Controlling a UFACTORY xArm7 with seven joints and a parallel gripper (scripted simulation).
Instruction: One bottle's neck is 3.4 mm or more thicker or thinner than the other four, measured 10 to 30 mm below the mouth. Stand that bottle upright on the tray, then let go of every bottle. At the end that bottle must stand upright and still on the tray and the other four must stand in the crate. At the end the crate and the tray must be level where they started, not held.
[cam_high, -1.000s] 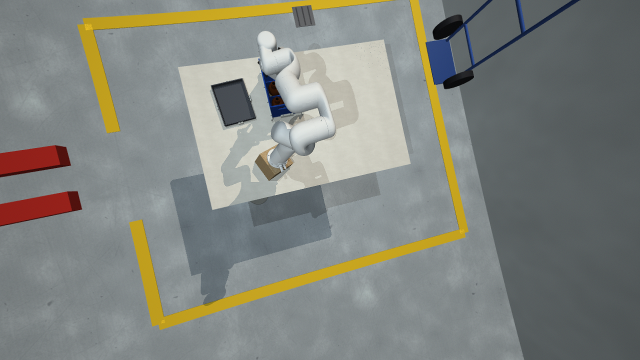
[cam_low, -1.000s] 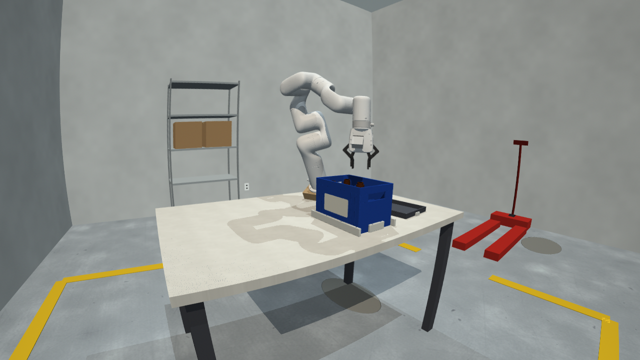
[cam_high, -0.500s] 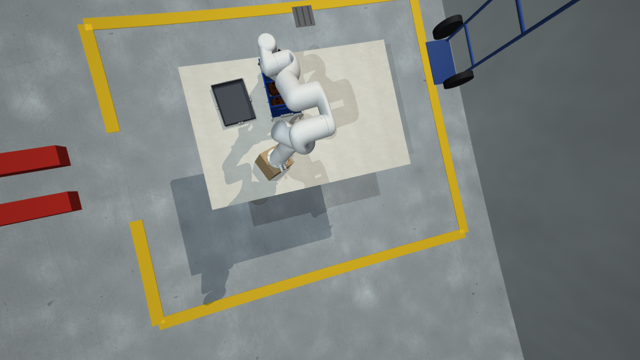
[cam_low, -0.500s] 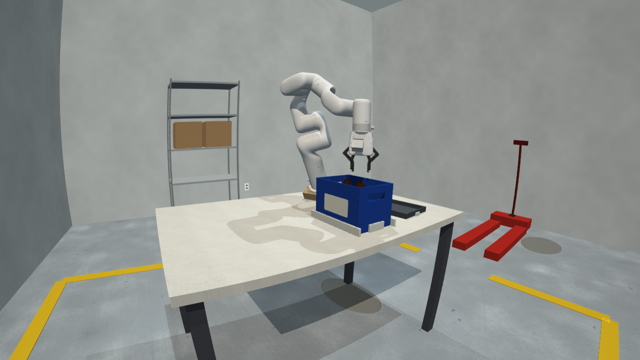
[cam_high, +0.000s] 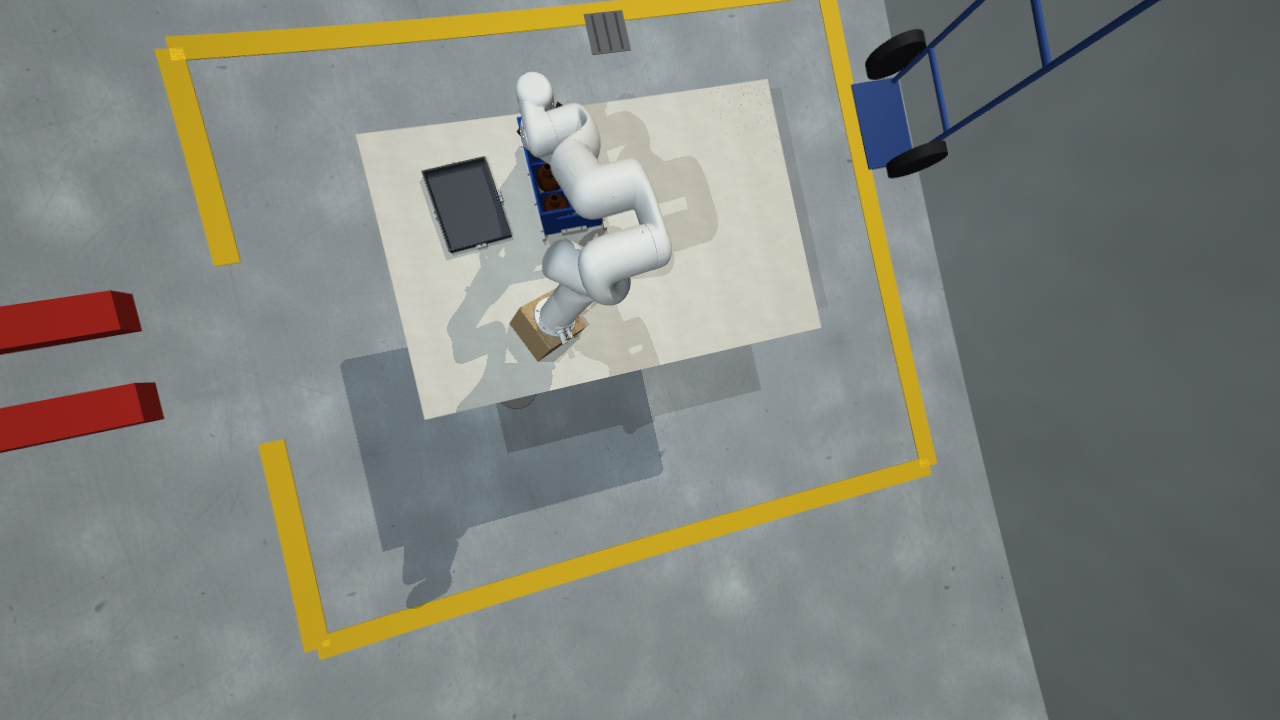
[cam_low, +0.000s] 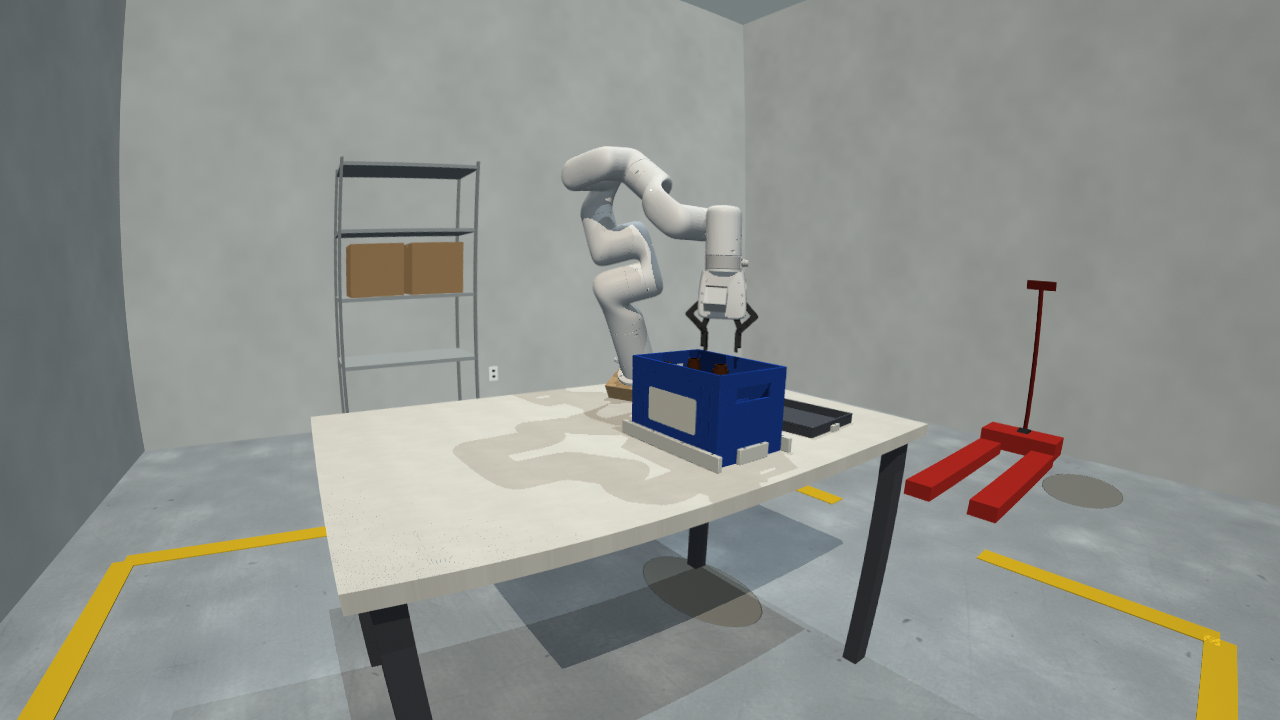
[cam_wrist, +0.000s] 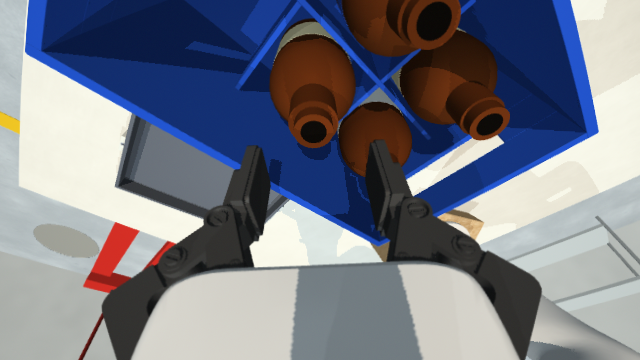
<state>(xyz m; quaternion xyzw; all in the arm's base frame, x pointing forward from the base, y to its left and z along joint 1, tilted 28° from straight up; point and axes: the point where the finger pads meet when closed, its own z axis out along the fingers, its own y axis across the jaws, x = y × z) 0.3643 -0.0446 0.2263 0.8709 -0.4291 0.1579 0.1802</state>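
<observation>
My hand is 40 mm to the left of the blue crate and 130 mm above it. Also, from my hand: dark grey tray (40 mm ahead, 250 mm to the left, 200 mm below).
</observation>
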